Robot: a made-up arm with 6 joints.
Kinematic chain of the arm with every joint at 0, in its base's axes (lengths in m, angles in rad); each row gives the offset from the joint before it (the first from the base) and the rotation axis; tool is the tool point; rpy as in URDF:
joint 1: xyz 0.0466 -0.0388 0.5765 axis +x
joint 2: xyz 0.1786 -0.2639 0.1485 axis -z
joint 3: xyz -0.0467 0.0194 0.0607 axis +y
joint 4: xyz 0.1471 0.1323 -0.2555 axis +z
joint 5: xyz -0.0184 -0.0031 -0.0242 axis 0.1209 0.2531 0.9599
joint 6: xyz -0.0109 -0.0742 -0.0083 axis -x
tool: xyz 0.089 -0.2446 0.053 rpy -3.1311 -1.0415 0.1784
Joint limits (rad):
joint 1: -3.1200..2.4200
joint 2: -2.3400..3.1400
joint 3: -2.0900..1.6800
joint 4: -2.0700..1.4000
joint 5: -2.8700..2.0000
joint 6: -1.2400..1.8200
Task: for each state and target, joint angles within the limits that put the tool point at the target. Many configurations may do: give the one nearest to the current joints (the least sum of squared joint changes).
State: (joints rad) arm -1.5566 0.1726 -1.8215 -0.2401 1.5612 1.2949
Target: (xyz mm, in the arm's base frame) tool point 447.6 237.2 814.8
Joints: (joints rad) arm -1.1324 0.5604 -1.1554 -0.0115 1.6891 1.7417
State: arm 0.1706 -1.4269 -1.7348 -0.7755 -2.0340 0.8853
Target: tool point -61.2 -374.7 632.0
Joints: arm 0.4803 -1.6730 -1.6952 -0.5430 -1.7375 1.0373
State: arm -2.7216 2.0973 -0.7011 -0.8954 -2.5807 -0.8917
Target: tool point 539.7 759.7 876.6
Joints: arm -2.5019 1.7668 -1.1672 -1.2185 -2.8073 -0.6165
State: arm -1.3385 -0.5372 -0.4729 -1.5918 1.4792 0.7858
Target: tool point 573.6 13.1 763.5
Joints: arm -1.2863 -0.5243 -0.4108 -1.3872 1.7563 0.4900
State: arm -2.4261 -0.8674 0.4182 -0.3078 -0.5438 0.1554
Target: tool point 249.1 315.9 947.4
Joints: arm -2.2890 -1.0766 0.6015 -0.2423 -0.4944 -0.1176
